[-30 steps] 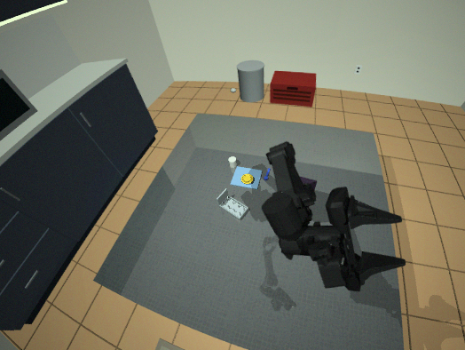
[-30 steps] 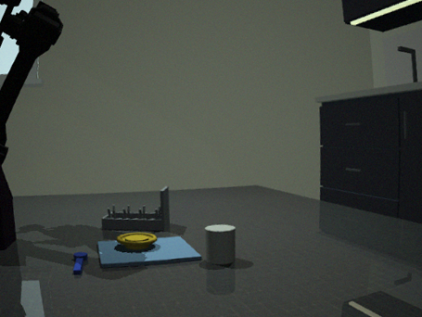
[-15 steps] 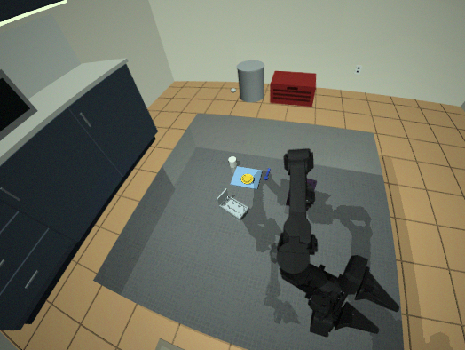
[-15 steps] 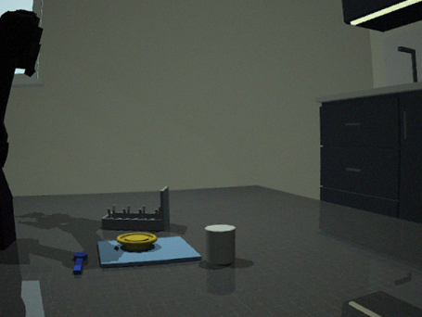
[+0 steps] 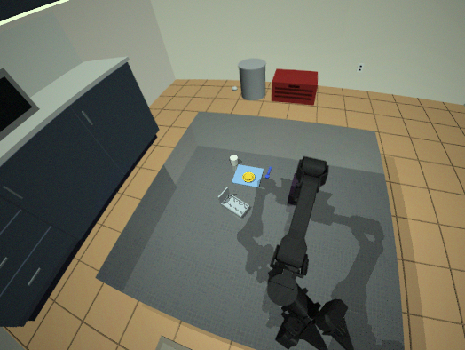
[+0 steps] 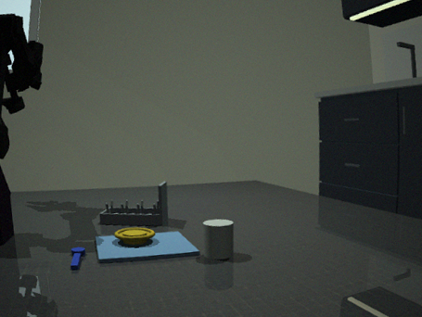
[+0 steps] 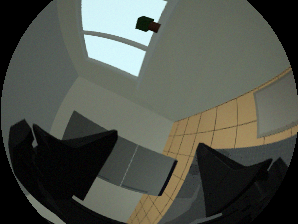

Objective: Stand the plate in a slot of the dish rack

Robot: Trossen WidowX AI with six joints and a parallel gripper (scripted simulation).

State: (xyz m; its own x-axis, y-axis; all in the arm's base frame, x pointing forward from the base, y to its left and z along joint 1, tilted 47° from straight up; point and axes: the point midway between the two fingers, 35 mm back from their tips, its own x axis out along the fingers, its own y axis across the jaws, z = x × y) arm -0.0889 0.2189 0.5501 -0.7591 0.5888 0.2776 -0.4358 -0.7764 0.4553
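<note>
Now: the yellow plate 66 cm to the right of my gripper tip, 37 cm ahead of it and 33 cm below it. The rest, counted from my gripper tip: light blue mat (68 cm to the right, 38 cm ahead, 34 cm below); then grey dish rack (48 cm to the right, 40 cm ahead, 32 cm below); then blue spoon (71 cm to the right, 34 cm below, 27 cm ahead).
</note>
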